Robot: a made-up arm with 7 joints. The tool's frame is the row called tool. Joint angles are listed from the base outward.
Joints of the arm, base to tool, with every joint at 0 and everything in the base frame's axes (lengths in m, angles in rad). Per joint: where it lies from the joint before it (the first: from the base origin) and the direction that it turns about. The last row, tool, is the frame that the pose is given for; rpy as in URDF.
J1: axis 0 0 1 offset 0.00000 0.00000 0.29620
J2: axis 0 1 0 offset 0.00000 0.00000 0.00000
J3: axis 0 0 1 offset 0.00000 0.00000 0.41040
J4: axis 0 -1 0 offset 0.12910 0.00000 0.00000
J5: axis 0 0 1 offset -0.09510 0.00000 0.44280
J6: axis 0 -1 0 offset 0.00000 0.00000 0.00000
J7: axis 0 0 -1 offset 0.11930 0.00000 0.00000
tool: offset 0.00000 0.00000 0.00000 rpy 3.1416 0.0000 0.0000
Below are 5 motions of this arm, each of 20 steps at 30 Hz.
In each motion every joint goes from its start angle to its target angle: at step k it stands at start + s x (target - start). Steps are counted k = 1, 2, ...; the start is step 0. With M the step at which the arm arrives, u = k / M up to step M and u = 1 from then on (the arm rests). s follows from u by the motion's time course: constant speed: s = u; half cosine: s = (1 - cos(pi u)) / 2; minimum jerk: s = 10 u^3 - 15 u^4 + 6 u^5.
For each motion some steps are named. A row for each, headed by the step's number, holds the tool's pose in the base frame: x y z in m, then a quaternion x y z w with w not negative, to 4 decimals.
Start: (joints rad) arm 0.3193 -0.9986 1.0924 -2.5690 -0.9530 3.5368 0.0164
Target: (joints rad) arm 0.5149 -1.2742 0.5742 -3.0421 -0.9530 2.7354 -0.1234
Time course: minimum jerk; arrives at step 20
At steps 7, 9, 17, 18, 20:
7: -0.1609 0.4033 0.5078 0.1691 0.7733 0.5639 0.2356
9: -0.1280 0.3837 0.5114 0.2351 0.7420 0.5514 0.3003
17: -0.0209 0.2914 0.5030 0.4501 0.6344 0.4493 0.4394
18: -0.0178 0.2880 0.5019 0.4566 0.6314 0.4446 0.4419
20: -0.0163 0.2864 0.5013 0.4596 0.6299 0.4423 0.4431

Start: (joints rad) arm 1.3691 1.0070 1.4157 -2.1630 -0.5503 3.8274 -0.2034
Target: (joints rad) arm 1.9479 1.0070 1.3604 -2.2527 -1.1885 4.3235 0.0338
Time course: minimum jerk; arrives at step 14
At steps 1, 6, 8, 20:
1: -0.4588 0.4129 0.4540 -0.1484 -0.6294 0.0890 0.7576
6: -0.5070 0.2879 0.4416 -0.0233 -0.5665 0.1791 0.8040
8: -0.5229 0.1994 0.4280 0.0621 -0.5030 0.2663 0.8199
20: -0.5247 0.0852 0.4039 0.1671 -0.3933 0.4096 0.8060

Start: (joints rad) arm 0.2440 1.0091 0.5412 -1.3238 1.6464 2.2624 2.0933
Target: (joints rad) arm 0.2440 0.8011 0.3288 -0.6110 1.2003 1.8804 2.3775
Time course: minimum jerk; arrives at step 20
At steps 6, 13, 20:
6: 0.8033 0.4364 0.2216 -0.1187 0.6805 0.7143 0.1117
13: 0.8846 0.3454 0.5562 -0.3106 0.6326 0.6666 0.2429
20: 0.8638 0.3017 0.6899 -0.3764 0.6267 0.6183 0.2884

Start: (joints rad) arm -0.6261 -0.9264 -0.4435 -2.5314 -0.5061 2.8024 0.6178
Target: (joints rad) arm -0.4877 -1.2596 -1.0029 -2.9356 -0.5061 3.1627 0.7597
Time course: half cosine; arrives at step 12
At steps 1, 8, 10, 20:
1: 0.0606 -0.2861 0.7947 0.6427 -0.5353 0.5333 0.1265
8: -0.0732 -0.3137 0.6256 -0.5050 0.6080 -0.6066 0.0853
10: -0.0888 -0.3125 0.5782 -0.4659 0.6176 -0.6164 0.1469
20: -0.0926 -0.3111 0.5610 -0.4511 0.6202 -0.6188 0.1701

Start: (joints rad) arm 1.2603 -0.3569 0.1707 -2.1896 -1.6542 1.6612 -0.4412
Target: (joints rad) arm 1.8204 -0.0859 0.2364 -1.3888 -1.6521 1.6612 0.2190
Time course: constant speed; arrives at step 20
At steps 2, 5, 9, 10, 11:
2: 0.0148 0.5609 0.6980 0.3032 0.5907 0.3548 0.6582
5: -0.0397 0.5776 0.7433 0.3284 0.5754 0.4408 0.6056
9: -0.1150 0.5858 0.8026 0.3616 0.5537 0.5425 0.5181
10: -0.1338 0.5853 0.8172 0.3698 0.5480 0.5652 0.4934
11: -0.1525 0.5839 0.8316 0.3780 0.5423 0.5868 0.4677

